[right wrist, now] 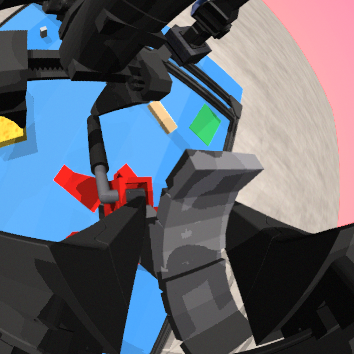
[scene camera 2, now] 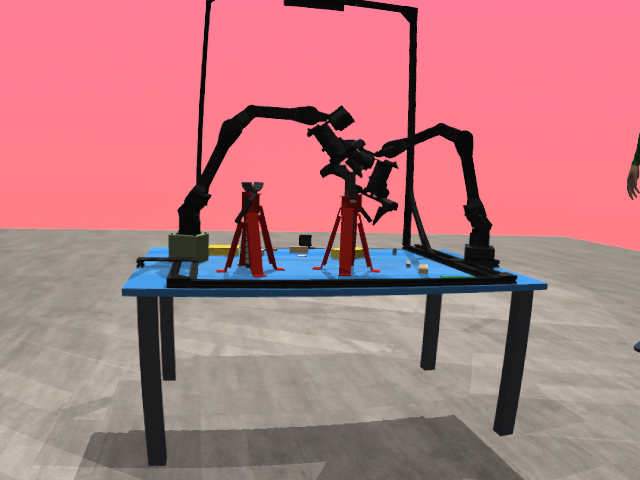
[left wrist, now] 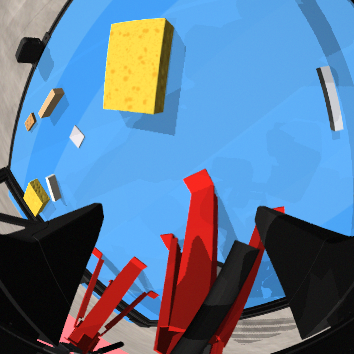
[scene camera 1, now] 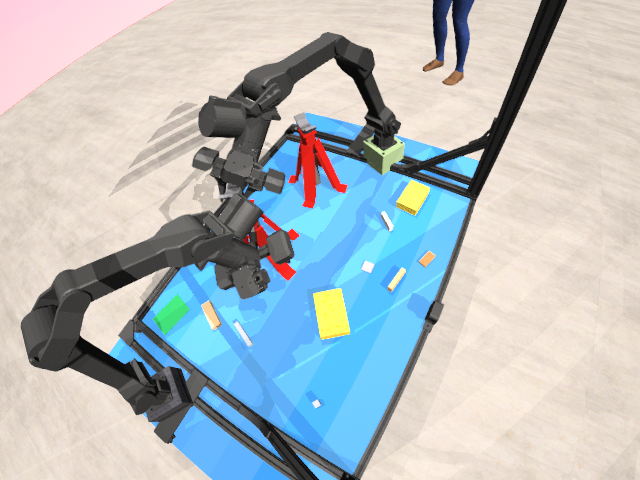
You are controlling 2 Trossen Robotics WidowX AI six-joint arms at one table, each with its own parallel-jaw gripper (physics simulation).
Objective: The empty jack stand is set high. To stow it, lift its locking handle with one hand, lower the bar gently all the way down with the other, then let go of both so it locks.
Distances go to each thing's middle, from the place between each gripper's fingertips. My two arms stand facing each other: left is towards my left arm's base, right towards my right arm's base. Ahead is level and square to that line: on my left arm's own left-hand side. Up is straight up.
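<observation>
Green block [scene camera 1: 171, 314], from my right hand: 12 cm ahead, 31 cm to the left, 28 cm below.
My left hand, measured from the green block: 27 cm to the right of it, 24 cm short of it, 15 cm above it.
</observation>
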